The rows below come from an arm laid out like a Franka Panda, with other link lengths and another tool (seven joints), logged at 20 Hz.
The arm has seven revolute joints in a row. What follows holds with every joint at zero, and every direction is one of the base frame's. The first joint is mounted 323 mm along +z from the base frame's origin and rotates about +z. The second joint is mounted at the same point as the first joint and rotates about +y. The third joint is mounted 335 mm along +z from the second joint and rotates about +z. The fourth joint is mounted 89.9 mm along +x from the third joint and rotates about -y. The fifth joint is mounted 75.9 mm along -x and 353.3 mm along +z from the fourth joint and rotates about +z. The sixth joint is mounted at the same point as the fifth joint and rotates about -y. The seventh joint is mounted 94.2 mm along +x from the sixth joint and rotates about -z. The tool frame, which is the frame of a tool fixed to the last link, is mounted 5 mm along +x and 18 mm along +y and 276.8 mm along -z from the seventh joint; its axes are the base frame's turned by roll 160.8, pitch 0 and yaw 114.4 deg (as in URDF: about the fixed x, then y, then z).
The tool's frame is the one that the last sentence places.
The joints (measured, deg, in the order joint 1, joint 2, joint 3, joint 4, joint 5, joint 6, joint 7), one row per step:
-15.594 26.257 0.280 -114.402 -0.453 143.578 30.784
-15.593 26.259 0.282 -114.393 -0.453 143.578 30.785
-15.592 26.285 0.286 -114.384 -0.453 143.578 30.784
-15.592 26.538 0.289 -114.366 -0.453 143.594 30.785
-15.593 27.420 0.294 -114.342 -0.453 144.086 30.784
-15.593 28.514 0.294 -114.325 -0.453 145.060 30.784
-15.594 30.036 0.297 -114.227 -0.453 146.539 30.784
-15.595 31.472 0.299 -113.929 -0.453 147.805 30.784
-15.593 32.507 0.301 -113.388 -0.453 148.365 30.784
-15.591 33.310 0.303 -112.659 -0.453 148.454 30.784
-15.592 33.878 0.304 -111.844 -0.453 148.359 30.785
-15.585 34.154 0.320 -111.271 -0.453 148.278 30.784
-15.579 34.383 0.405 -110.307 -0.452 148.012 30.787
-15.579 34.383 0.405 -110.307 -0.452 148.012 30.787
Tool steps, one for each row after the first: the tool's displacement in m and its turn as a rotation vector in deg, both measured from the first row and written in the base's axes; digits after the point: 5 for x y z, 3 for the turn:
0.00008 0.00001 0.00004 -0.001 -0.007 0.002
0.00006 0.00008 -0.00018 0.005 0.009 0.007
-0.00071 0.00033 -0.00281 0.066 0.219 0.009
-0.00184 0.00073 -0.01134 0.171 0.570 0.015
-0.00185 0.00079 -0.02126 0.209 0.666 0.017
-0.00094 0.00065 -0.03431 0.212 0.609 0.022
0.00082 0.00025 -0.04554 0.193 0.481 0.024
0.00319 -0.00032 -0.05225 0.185 0.415 0.027
0.00610 -0.00106 -0.05616 0.186 0.399 0.029
0.01003 -0.00215 -0.05729 0.148 0.252 0.026
0.01338 -0.00279 -0.05674 0.100 0.041 0.045
0.01970 -0.00339 -0.05338 0.022 -0.424 0.114
0.01970 -0.00339 -0.05338 0.022 -0.424 0.114

